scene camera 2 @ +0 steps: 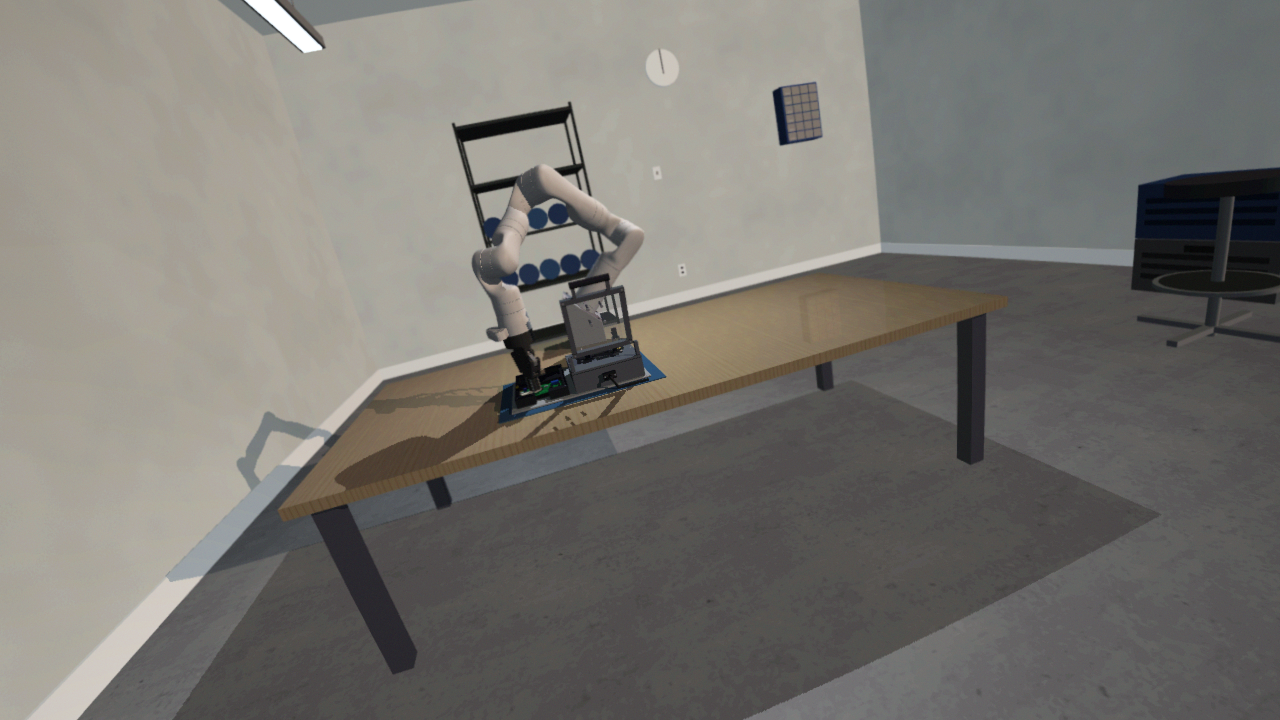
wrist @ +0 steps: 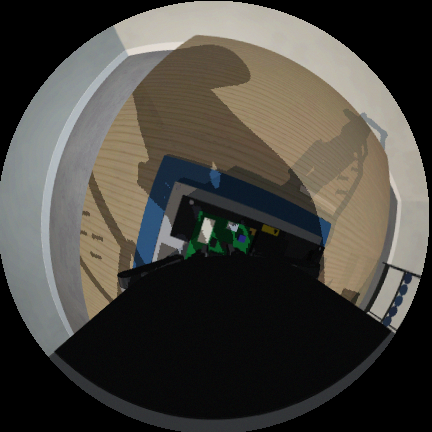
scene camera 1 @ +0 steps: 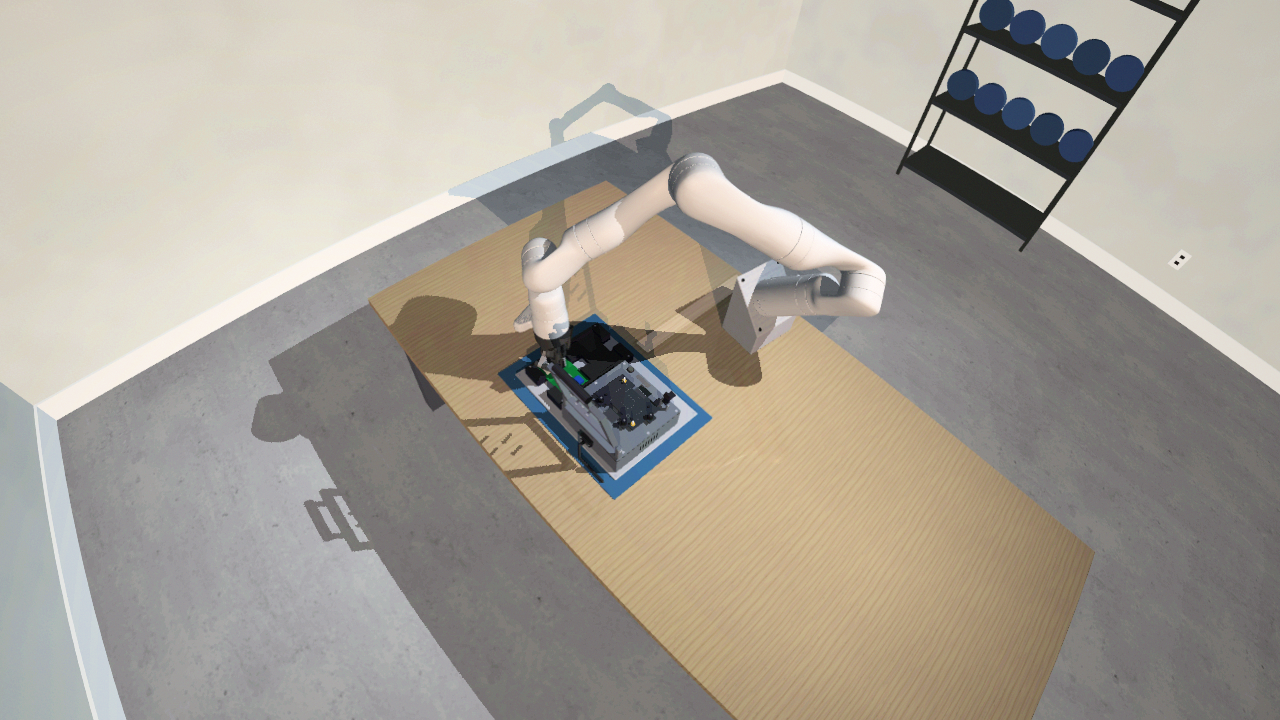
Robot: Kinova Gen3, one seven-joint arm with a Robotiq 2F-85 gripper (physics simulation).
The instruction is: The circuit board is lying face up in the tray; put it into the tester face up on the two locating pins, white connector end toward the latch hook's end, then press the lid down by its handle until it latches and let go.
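Places are measured from the arm's base along level axes (x ahead, y left, z up), in millimetres.
Pixels of known places: gripper, fingertip midpoint: [scene camera 2: 535, 390] [wrist: 217, 252]; arm's base at its link origin: [scene camera 1: 766, 298].
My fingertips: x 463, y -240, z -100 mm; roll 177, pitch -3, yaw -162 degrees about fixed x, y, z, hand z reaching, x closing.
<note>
For each thing: its top centre in the pictures, then the offset to it from my fingertips. "pt": a spot on its surface instead. Level surfaces: height alone.
- green circuit board at its top centre: [wrist: 214, 264] [scene camera 1: 562, 372] [scene camera 2: 540, 386] dy +14, dx +0, dz +6 mm
- black tray at a spot on its surface: [wrist: 282, 243] pt dy -29, dx -84, dz -4 mm
- grey tester at a spot on its surface: [scene camera 1: 626, 413] pt dy +207, dx -4, dz +47 mm
- blue mat at its surface level: dz -20 mm
- handle at its top centre: [scene camera 1: 571, 380] [scene camera 2: 588, 277] dy +177, dx +119, dz +254 mm
- wooden table at its surface level: dz -22 mm
The green circuit board [scene camera 1: 565, 376] [scene camera 2: 546, 386] [wrist: 219, 236] lies face up, its white connector [wrist: 206, 229] at one end, over the black tray [scene camera 1: 597, 343] [wrist: 282, 243]. My gripper [scene camera 1: 553, 365] [scene camera 2: 530, 376] stands over the tray and is shut on the board. Its fingertips are mostly hidden under the wrist body in the wrist view. The grey tester [scene camera 1: 626, 413] [scene camera 2: 609, 367] stands beside the tray on the blue mat [scene camera 1: 627, 485] [wrist: 250, 188]. Its lid [scene camera 2: 590, 323] stands open and upright, with the handle [scene camera 2: 587, 282] on top.
The wooden table [scene camera 1: 850, 537] [scene camera 2: 805, 313] carries the arm's base [scene camera 1: 756, 315] behind the tester. A black shelf rack [scene camera 1: 970, 186] [scene camera 2: 510, 125] with blue balls stands by the far wall. A dark cabinet and stand [scene camera 2: 1207, 232] stand at the right.
</note>
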